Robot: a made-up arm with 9 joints.
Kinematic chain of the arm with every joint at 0, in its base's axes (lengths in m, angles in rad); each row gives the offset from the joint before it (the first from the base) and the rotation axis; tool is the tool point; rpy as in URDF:
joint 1: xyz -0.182 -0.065 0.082 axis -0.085 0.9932 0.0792
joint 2: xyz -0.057 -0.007 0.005 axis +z
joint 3: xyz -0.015 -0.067 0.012 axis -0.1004 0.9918 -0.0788
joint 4: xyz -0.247 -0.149 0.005 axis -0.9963 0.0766 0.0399
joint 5: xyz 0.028 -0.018 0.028 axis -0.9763 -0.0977 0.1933
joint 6: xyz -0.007 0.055 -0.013 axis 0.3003 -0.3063 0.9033
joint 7: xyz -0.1 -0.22 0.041 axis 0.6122 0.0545 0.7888
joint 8: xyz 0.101 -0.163 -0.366 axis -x
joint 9: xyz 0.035 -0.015 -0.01 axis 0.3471 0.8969 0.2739
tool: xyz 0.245 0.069 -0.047 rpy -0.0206 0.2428 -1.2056
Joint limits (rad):
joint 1: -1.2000..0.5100
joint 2: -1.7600..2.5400
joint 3: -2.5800..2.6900
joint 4: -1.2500..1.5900
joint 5: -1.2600..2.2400
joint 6: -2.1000..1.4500
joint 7: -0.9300..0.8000
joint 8: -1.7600..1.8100
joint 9: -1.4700..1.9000
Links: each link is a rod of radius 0.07 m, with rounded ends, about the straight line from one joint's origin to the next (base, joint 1, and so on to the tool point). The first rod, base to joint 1, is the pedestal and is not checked.
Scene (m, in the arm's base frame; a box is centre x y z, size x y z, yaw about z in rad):
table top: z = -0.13
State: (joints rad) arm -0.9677 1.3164 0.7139 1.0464 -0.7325 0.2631 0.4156 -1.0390 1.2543
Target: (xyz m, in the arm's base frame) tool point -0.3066 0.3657 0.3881
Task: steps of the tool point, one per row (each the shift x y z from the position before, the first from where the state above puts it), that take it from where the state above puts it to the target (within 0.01 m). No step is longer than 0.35 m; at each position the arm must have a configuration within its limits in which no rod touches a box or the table.
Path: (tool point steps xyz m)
1: 0.1043 0.0594 0.2046
2: 0.0101 0.1987 0.1927
3: -0.1056 0.2903 0.0569
4: -0.1794 0.2499 -0.1554

